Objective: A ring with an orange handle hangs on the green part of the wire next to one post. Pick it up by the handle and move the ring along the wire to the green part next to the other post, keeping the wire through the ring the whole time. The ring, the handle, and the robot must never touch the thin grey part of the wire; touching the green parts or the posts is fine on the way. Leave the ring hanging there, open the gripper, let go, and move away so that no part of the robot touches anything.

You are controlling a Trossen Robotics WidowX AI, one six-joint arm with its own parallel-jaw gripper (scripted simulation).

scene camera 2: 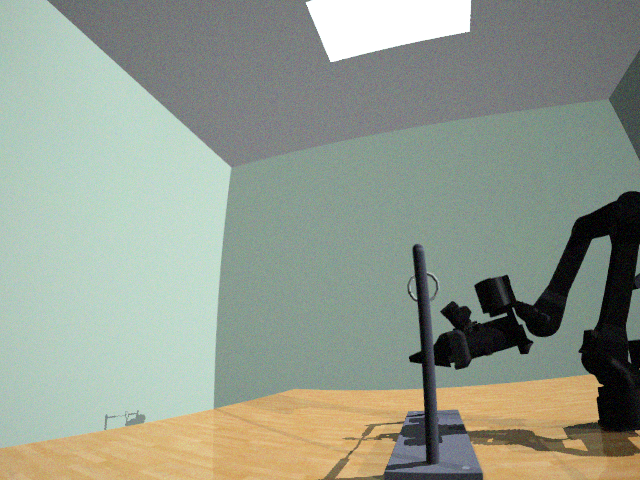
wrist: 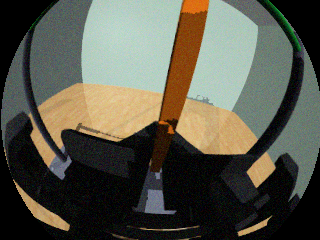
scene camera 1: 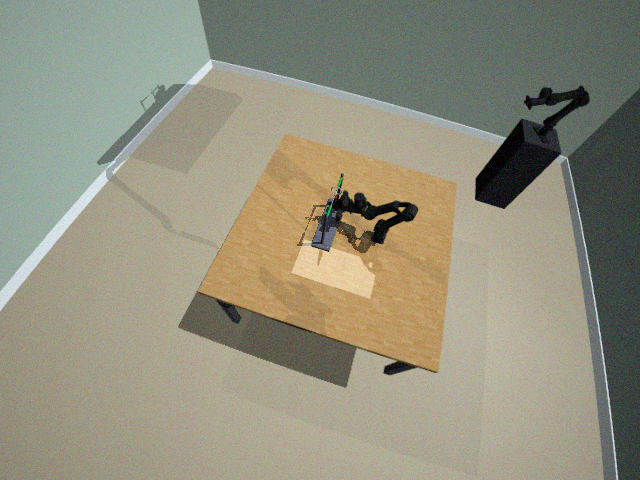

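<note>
Ring carried by my gripper; the gripper is visible in the wrist view as well.
</note>
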